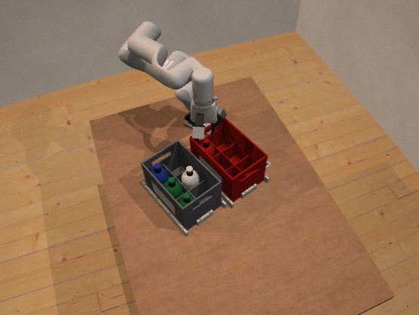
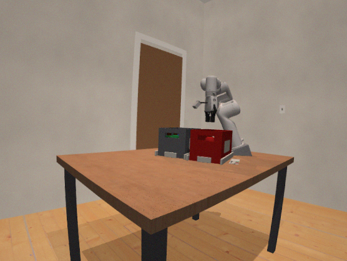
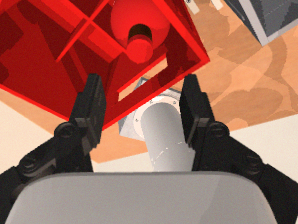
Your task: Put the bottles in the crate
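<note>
The green bottle is 180 mm to the right of my hand, 150 mm below it and 140 mm ahead of it. From my hand the other things lie so: white bottle (150 mm below, 110 mm ahead, 100 mm to the right); red bottle (150 mm below, 10 mm to the left); red crate (160 mm below, 80 mm to the left, 60 mm ahead).
</note>
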